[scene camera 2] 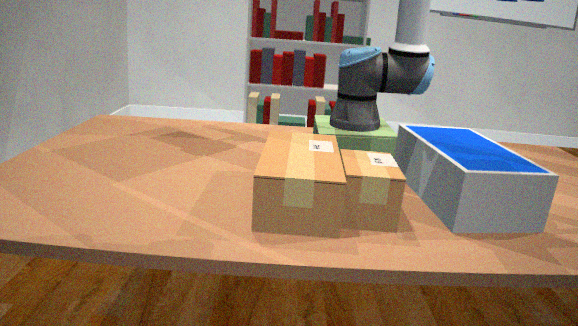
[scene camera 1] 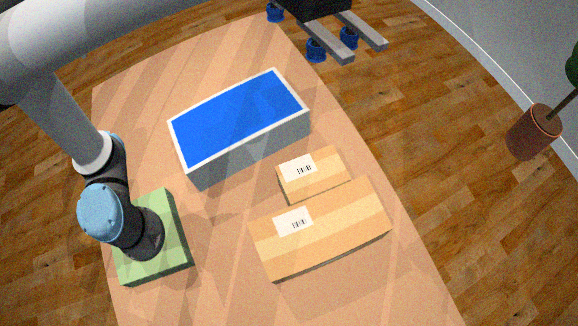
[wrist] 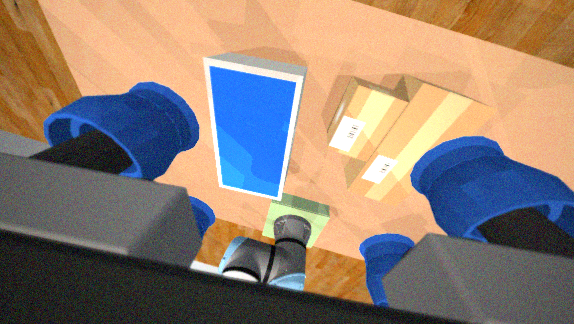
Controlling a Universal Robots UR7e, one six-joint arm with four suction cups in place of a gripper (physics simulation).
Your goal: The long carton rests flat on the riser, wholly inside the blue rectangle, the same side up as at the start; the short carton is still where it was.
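Frame: origin at the arm's base, x ahead, y left, z up, level; millimetres.
Seen in the pictures: hand at its tool point: [wrist: 294, 196]; arm's base at its link origin: [scene camera 2: 354, 125] [scene camera 1: 141, 234] [wrist: 292, 226].
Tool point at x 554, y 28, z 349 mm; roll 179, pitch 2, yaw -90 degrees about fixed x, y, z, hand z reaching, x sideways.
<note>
Offsets run from my tool point to a thing's top centre. Level surfaces: height alone.
The long carton @(dx -132, dy -249, dz -310 mm) [scene camera 1: 332, 232] [scene camera 2: 272, 160] [wrist: 427, 132] lies flat on the table, taped top and label up. The short carton @(dx -78, dy -125, dz -310 mm) [scene camera 1: 327, 172] [scene camera 2: 356, 167] [wrist: 372, 115] lies close beside it, label up, on the side toward the riser. The grey riser @(dx -169, dy +127, dz -294 mm) [scene camera 1: 250, 155] [scene camera 2: 505, 202] [wrist: 270, 65] carries the blue rectangle @(dx -169, dy +127, dz -294 mm) [scene camera 1: 235, 120] [scene camera 2: 475, 150] [wrist: 255, 125] with a white border; no carton is on it. My gripper [scene camera 1: 312, 29] [wrist: 302, 187] is open: its blue suction cups hold nothing, high up near the riser's far end in scene camera 1, apart from both cartons.
The arm's base stands on a green block [scene camera 1: 175, 247] [scene camera 2: 357, 142] [wrist: 319, 222] at one edge of the table @(dz -414 mm) [scene camera 1: 215, 270] [scene camera 2: 150, 200] [wrist: 125, 45]. A plant pot [scene camera 1: 532, 135] stands on the floor. A bookshelf [scene camera 2: 247, 75] and a whiteboard [scene camera 2: 525, 12] are behind.
</note>
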